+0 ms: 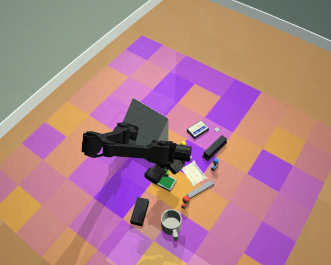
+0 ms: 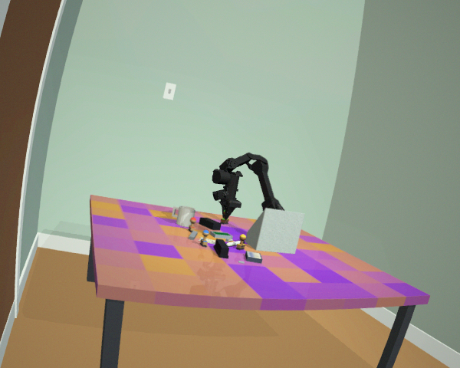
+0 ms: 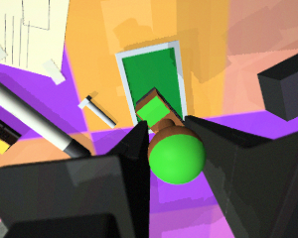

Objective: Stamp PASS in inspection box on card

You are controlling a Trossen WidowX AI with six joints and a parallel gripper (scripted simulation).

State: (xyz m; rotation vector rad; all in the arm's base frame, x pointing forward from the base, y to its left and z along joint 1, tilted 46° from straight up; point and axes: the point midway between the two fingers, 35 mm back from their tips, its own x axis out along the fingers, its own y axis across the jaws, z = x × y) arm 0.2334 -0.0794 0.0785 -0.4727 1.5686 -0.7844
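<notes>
The card lies 100 mm to the left of my gripper tip, 100 mm ahead of it and 90 mm below it. The rest, counted from my gripper tip: bolt (80 mm below, 70 mm to the left); then green-knobbed stamp (right at my gripper tip); then green ink pad (80 mm below).
</notes>
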